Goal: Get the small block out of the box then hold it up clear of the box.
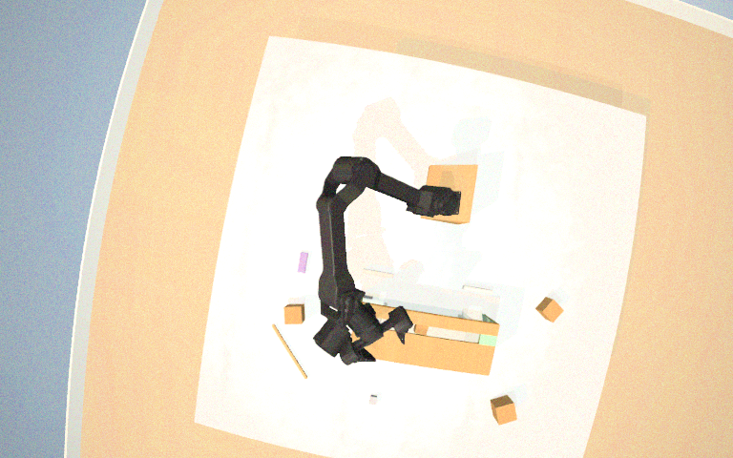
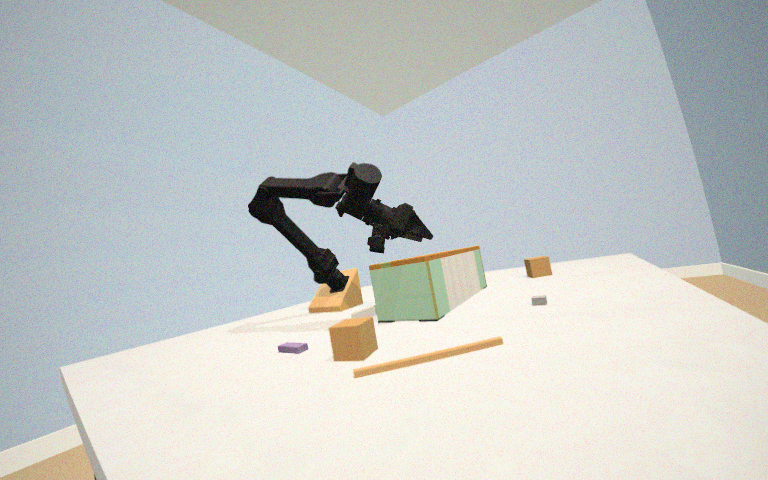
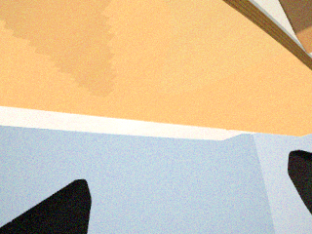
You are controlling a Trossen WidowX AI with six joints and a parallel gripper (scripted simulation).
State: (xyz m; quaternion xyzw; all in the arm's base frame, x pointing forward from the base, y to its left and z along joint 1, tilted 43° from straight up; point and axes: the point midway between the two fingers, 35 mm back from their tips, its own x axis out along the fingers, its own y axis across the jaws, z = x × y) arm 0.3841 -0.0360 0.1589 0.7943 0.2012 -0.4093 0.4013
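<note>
The orange block lies 8 cm to the left of my gripper tip, 8 cm below it and 5 cm behind it. Round my gripper tip: grey block: 21 cm ahead, 16 cm below, 1 cm to the right; thin stick: 28 cm to the right, 16 cm below, 10 cm ahead; clear-fronted box: 10 cm to the left, 10 cm below, 7 cm behind.
</note>
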